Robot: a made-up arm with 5 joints.
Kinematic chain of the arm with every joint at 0, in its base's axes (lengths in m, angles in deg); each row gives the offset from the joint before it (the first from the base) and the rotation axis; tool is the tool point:
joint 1: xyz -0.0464 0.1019 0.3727 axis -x
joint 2: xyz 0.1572 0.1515 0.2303 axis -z
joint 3: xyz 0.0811 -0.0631 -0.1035 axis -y
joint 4: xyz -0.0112 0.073 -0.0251 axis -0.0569 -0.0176 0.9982
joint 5: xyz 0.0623 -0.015 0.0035 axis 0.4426 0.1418 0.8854
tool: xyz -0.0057 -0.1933 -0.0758
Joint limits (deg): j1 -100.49..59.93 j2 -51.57..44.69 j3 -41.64..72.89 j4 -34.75..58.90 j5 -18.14..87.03
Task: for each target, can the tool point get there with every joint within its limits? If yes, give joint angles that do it. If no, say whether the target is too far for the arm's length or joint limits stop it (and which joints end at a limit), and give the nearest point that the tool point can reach.
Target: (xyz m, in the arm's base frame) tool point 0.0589 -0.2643 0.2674
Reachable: no: joint limits stop it (at a limit: joint 2, joint 3, joint 5) | nearest point 0.1535 -0.1488 0.3006 | short by 0.153 m
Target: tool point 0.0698 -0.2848 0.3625
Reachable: no: joint limits stop it (at a limit: joint 2, joint 3, joint 5) | nearest point 0.1591 -0.1631 0.3657 | short by 0.151 m
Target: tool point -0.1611 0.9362 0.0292
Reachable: no: too far | nearest point 0.1736 0.5687 0.1805 | short by 0.520 m
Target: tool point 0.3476 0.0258 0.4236
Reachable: yes | joints -51.40 5.66 18.01 34.92 -2.31
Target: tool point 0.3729 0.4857 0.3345
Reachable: yes | joints 23.39 -24.14 45.37 44.81 70.74
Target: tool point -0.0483 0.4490 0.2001
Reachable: no: joint limits stop it (at a limit: joint 2, joint 4, joint 5) | nearest point 0.0368 0.3867 0.2311 | short by 0.110 m
